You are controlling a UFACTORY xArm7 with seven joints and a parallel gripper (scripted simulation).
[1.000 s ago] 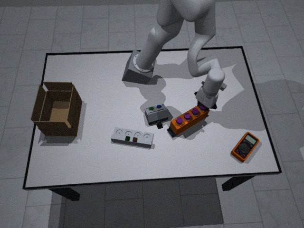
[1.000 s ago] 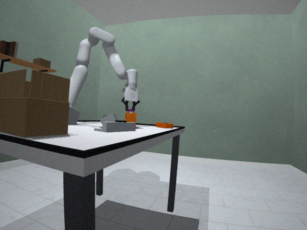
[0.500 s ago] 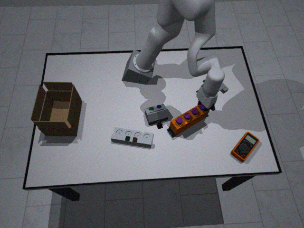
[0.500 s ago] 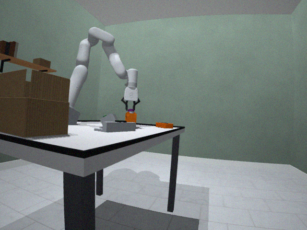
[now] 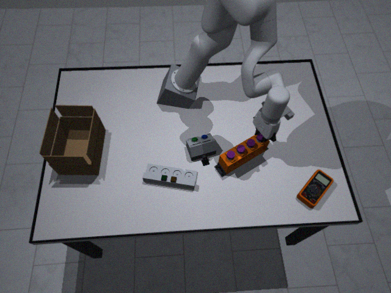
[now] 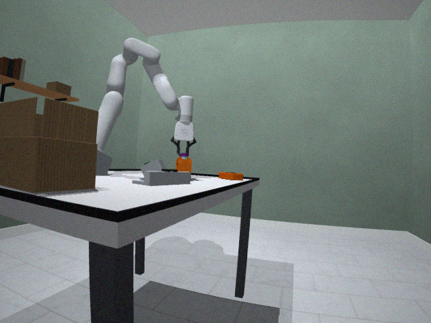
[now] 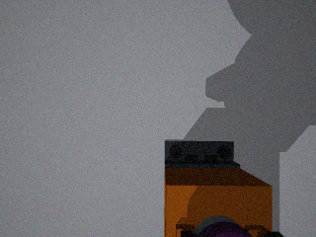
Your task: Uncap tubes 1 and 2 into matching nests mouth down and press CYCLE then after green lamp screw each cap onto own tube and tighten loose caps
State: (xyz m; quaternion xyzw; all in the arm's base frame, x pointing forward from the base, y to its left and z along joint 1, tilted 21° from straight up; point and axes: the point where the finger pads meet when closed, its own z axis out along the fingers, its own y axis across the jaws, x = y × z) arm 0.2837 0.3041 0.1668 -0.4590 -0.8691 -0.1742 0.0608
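The tube 1 is 2 cm below my hand. The rest, counted from my hand: blue key 2 cm behind, 24 cm to the right, 7 cm below; then purple cap 3 cm ahead, 4 cm to the right, 2 cm below; then grey key housing 1 cm ahead, 26 cm to the right, 8 cm below.
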